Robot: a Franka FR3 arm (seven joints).
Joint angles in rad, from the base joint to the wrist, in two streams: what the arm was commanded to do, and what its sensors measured. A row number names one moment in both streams.
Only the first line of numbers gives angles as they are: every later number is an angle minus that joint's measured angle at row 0.
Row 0, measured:
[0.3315 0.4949 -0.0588 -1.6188 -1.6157 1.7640 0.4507]
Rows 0 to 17, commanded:
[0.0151 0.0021 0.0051 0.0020 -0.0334 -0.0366 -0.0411]
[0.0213 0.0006 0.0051 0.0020 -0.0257 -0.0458 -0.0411]
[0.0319 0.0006 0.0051 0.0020 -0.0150 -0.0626 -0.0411]
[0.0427 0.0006 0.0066 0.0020 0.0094 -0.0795 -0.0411]
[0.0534 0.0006 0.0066 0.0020 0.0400 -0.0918 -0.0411]
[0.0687 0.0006 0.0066 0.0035 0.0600 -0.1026 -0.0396]
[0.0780 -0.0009 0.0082 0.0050 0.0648 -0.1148 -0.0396]
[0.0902 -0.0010 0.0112 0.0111 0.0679 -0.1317 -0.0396]
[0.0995 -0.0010 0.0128 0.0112 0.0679 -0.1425 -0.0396]
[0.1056 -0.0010 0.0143 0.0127 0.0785 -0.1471 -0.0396]
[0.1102 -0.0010 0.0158 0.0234 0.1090 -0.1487 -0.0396]
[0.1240 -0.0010 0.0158 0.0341 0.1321 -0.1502 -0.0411]
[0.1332 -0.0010 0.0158 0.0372 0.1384 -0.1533 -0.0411]
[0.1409 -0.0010 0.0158 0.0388 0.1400 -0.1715 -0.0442]
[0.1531 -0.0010 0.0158 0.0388 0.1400 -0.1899 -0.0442]
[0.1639 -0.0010 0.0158 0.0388 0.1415 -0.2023 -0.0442]
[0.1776 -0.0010 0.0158 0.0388 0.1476 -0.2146 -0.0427]
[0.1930 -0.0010 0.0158 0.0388 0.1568 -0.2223 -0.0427]
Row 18, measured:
[0.1511 -0.0003 0.0145 0.0175 0.1391 -0.1851 -0.0022]
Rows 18 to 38, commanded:
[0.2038 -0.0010 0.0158 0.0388 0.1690 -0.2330 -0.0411]
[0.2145 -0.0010 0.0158 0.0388 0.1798 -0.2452 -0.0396]
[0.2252 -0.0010 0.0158 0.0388 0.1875 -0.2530 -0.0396]
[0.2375 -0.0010 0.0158 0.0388 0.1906 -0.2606 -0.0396]
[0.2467 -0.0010 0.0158 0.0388 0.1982 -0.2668 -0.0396]
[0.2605 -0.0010 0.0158 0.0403 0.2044 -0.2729 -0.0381]
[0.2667 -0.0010 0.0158 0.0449 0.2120 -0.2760 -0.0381]
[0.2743 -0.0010 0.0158 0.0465 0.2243 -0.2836 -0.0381]
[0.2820 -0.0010 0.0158 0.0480 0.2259 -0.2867 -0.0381]
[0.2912 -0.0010 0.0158 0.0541 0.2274 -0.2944 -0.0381]
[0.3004 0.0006 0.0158 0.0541 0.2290 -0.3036 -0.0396]
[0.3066 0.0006 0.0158 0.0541 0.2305 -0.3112 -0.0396]
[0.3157 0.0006 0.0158 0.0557 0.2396 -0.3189 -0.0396]
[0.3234 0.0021 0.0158 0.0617 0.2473 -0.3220 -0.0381]
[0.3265 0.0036 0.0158 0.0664 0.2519 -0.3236 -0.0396]
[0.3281 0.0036 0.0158 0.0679 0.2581 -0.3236 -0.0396]
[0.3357 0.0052 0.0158 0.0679 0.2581 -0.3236 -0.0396]
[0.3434 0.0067 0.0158 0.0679 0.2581 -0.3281 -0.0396]
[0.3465 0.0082 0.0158 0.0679 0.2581 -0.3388 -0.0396]
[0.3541 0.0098 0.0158 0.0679 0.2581 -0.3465 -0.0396]
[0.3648 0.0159 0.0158 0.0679 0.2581 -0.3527 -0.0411]
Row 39, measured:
[0.3346 -0.0001 0.0169 0.0359 0.2549 -0.3247 -0.0019]
